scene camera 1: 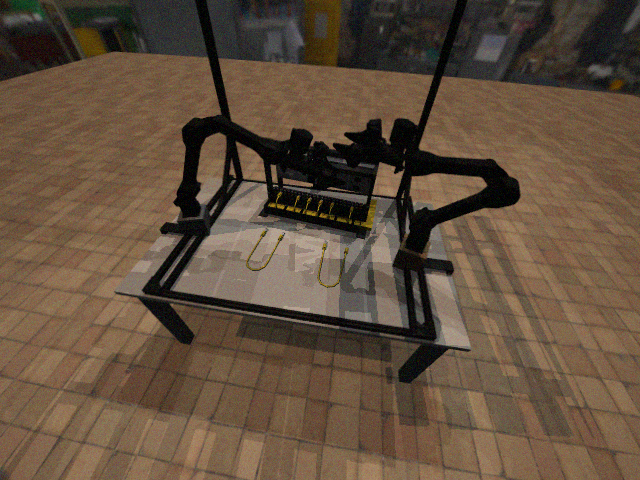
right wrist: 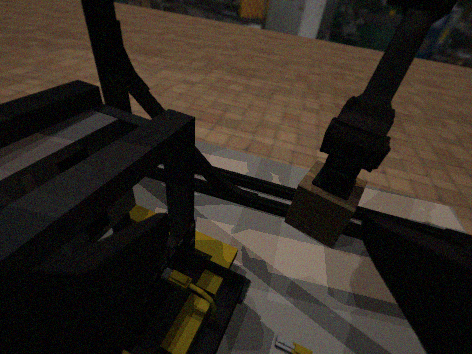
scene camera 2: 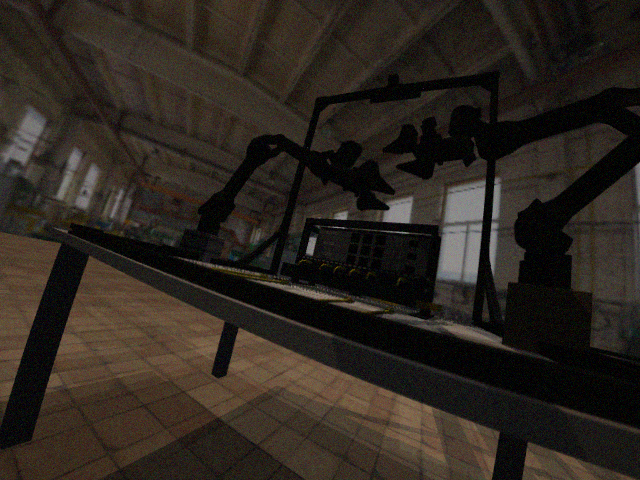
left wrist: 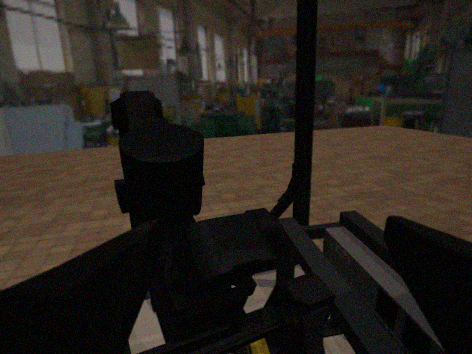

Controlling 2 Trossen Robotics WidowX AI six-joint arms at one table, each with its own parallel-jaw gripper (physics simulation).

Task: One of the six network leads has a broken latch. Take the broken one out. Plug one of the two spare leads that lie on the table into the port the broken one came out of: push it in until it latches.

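Places are measured from the left arm's base along level axes (x ahead, y left, z up), in metres.
Pixels of known places: left gripper, fingertip midpoint: [scene camera 1: 338, 139] [scene camera 2: 389, 158] [left wrist: 272, 228]; right gripper, fingertip midpoint: [scene camera 1: 342, 177] [right wrist: 264, 223] [scene camera 2: 391, 201]; left arm's base, link origin: [scene camera 1: 415, 245] [right wrist: 334, 182] [scene camera 2: 544, 290]; right arm's base, link origin: [scene camera 1: 191, 212] [scene camera 2: 206, 234].
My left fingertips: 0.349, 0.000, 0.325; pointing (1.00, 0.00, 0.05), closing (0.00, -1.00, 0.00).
Note:
Ahead of a thing's pixels: the offset from my left fingertips to its middle, as dx, dy, dz.
A black rack @(+0.122, -0.111, -0.296) [scene camera 1: 370, 190] [scene camera 2: 375, 248] stands at the back of the table with a row of six yellow network leads @(+0.131, -0.019, -0.371) [scene camera 1: 307, 206] [scene camera 2: 337, 272] plugged in along its front. I cannot tell which latch is broken. Two spare yellow leads lie bent in U shapes on the table, one at the left [scene camera 1: 258, 270] and one at the right [scene camera 1: 330, 286]. My right gripper [scene camera 1: 330, 173] [scene camera 2: 381, 197] is open and empty, over the rack's top. My left gripper [scene camera 1: 348, 142] [scene camera 2: 400, 154] is open and empty, higher, above the rack. The right wrist view shows the end lead's plug @(-0.052, -0.105, -0.334) [right wrist: 180, 278] beside the rack's corner post @(-0.109, -0.145, -0.306) [right wrist: 178, 168].
A black gantry frame with two tall posts [scene camera 1: 215, 71] [scene camera 1: 437, 76] [left wrist: 305, 105] surrounds the table. Rails [scene camera 1: 290, 311] run along the table's edges. The left arm's base block [right wrist: 320, 211] [scene camera 1: 415, 252] stands at the right edge. The right arm's wrist [left wrist: 161, 168] fills the left wrist view.

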